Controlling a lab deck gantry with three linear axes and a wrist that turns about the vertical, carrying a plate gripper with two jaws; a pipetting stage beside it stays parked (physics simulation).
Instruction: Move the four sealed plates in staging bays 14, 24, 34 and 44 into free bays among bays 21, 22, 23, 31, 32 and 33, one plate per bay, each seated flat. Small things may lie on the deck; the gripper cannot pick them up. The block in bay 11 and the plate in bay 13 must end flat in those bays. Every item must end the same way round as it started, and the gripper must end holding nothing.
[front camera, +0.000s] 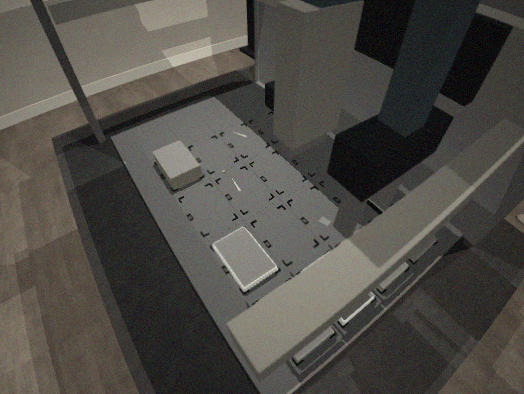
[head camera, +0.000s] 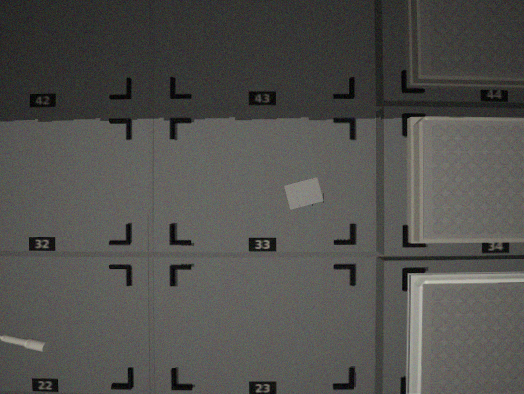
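Seen in the pictures: gripper, fingertip midpoint: (front camera: 359, 219); robot's base, link origin: (front camera: 155, 162).
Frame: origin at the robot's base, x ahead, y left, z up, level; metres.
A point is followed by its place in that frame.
Note:
Sealed plates lie in bay 14 (front camera: 315, 345) @[y 0.041, x 0.617, z 0.028 m], bay 24 (front camera: 357, 310) @[y 0.144, x 0.617, z 0.028 m] (head camera: 475, 335) @[y 0.154, x 0.532, z 0.029 m], bay 34 (front camera: 395, 277) @[y 0.254, x 0.618, z 0.028 m] (head camera: 475, 180) @[y 0.256, x 0.532, z 0.029 m] and bay 44 (front camera: 424, 248) @[y 0.359, x 0.614, z 0.029 m] (head camera: 470, 40) @[y 0.349, x 0.530, z 0.029 m]. The beam partly hides them in the front view; the head view cuts off the last three at its right edge. My gripper (front camera: 359, 222) @[y 0.200, x 0.520, z 0.160 m] hangs raised behind the beam, its jaws apart and partly hidden, with no plate seen between them. It does not show in the head view. The block (front camera: 177, 162) @[y 0.041, x 0.083, z 0.042 m] sits in bay 11, and the white-rimmed plate (front camera: 245, 257) @[y 0.042, x 0.399, z 0.015 m] lies flat in bay 13.
A pale scrap (front camera: 325, 221) @[y 0.249, x 0.423, z 0.001 m] (head camera: 304, 193) @[y 0.248, x 0.423, z 0.001 m] lies in bay 33. A thin pipette tip (front camera: 236, 184) @[y 0.140, x 0.208, z 0.005 m] (head camera: 22, 343) @[y 0.138, x 0.216, z 0.006 m] lies in bay 22, another tip (front camera: 240, 134) @[y 0.258, x 0.042, z 0.006 m] in bay 31. A tiny round piece (front camera: 223, 171) @[y 0.138, x 0.147, z 0.004 m] lies between bays 21 and 22. A long beam (front camera: 310, 290) @[y -0.038, x 0.618, z 0.400 m] crosses the front.

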